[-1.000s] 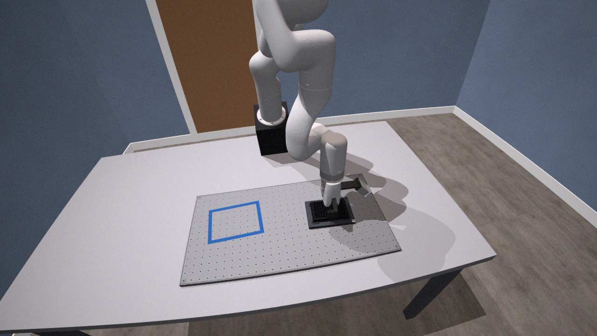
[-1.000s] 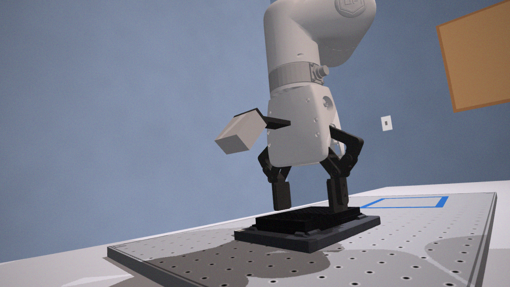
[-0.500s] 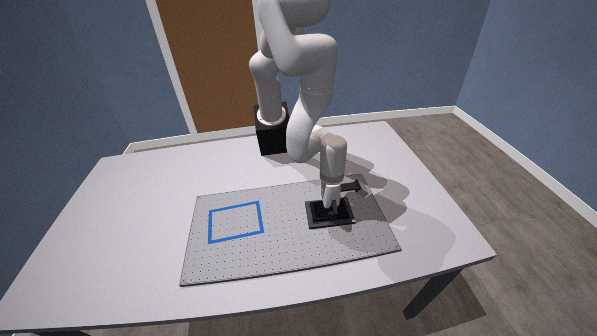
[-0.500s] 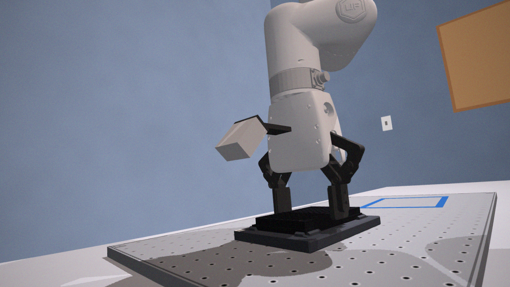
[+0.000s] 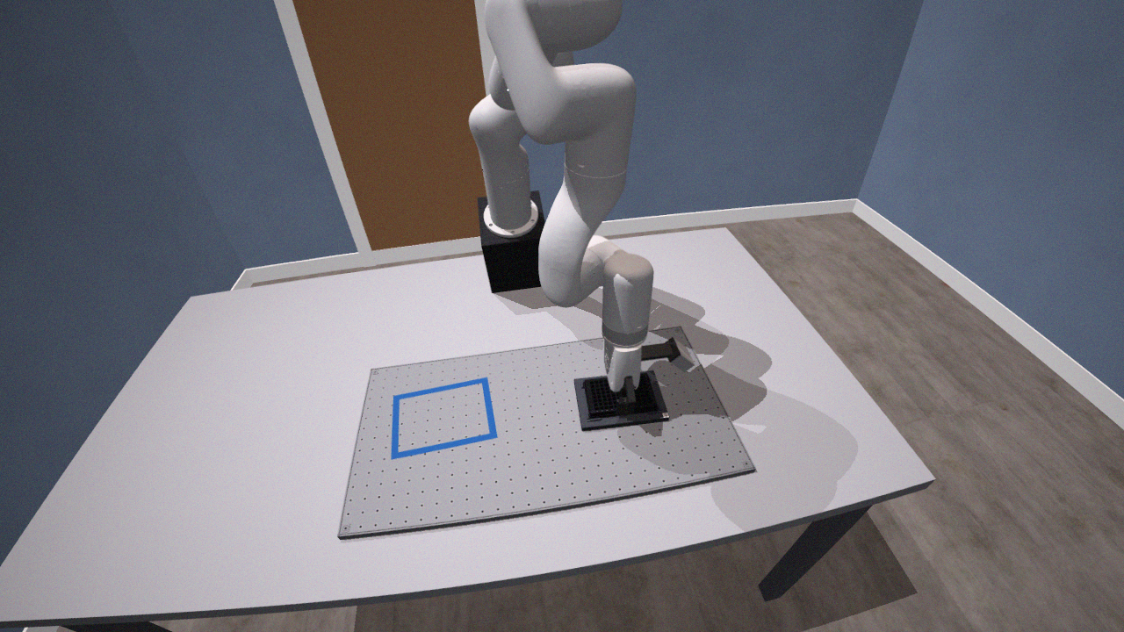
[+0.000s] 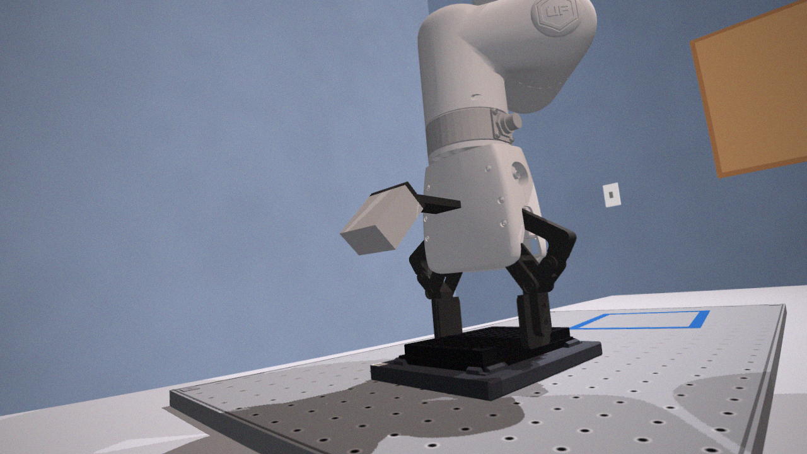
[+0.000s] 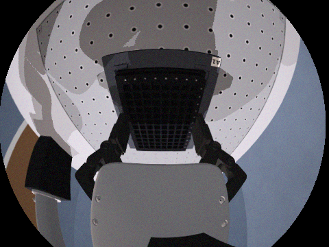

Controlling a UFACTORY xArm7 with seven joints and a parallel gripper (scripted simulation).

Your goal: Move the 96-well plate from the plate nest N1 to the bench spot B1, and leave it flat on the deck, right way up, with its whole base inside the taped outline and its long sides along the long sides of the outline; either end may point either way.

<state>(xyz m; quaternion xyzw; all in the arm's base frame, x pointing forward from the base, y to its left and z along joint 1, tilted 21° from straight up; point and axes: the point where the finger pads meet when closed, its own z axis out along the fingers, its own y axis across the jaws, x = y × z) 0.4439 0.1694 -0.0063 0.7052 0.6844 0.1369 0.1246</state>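
Right now my hand is 1 cm above the black 96-well plate. The rest, counted from my hand: dark plate nest N1: 2 cm below; label: 7 cm to the left, 6 cm ahead, 2 cm below.
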